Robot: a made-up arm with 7 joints.
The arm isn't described. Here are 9 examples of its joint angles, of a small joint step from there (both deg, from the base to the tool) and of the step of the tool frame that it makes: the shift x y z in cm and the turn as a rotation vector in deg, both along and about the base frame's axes.
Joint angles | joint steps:
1: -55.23 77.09 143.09 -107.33 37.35 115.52 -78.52 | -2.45 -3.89 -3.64 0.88 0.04 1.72 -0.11
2: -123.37 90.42 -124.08 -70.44 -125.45 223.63 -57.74 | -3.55 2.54 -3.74 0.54 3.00 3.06 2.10
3: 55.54 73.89 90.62 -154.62 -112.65 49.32 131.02 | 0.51 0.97 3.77 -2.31 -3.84 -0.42 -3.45
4: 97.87 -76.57 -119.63 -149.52 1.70 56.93 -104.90 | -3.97 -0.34 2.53 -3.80 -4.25 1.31 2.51
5: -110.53 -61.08 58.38 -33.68 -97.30 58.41 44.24 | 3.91 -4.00 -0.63 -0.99 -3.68 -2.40 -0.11
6: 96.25 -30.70 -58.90 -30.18 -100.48 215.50 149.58 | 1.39 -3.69 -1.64 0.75 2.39 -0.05 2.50
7: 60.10 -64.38 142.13 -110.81 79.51 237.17 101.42 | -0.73 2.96 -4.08 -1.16 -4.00 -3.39 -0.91
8: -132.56 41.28 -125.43 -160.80 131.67 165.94 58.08 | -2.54 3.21 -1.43 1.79 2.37 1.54 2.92
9: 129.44 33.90 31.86 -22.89 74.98 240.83 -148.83 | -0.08 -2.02 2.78 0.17 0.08 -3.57 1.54
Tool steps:
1: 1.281 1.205 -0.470 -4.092 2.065 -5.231
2: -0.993 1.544 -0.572 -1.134 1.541 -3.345
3: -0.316 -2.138 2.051 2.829 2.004 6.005
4: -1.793 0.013 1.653 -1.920 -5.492 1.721
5: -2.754 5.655 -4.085 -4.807 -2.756 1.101
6: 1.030 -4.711 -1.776 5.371 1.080 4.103
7: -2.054 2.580 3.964 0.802 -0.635 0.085
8: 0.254 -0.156 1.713 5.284 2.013 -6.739
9: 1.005 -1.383 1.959 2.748 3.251 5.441
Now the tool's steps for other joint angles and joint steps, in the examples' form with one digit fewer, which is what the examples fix.
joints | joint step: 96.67 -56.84 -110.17 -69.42 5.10 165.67 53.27 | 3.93 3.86 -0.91 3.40 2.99 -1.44 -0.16
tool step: 2.16 2.98 5.11 -1.87 -2.17 1.89
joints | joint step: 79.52 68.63 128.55 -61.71 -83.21 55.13 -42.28 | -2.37 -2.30 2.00 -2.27 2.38 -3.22 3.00
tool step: 1.45 -3.04 2.91 0.56 -1.56 -1.21
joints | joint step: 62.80 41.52 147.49 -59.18 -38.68 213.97 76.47 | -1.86 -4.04 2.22 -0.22 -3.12 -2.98 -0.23
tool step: -0.84 -5.64 2.21 5.96 -3.80 -2.98
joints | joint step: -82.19 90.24 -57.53 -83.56 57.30 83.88 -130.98 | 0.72 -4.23 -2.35 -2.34 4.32 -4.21 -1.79
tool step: -0.55 -0.52 4.89 -5.78 -3.59 -3.87
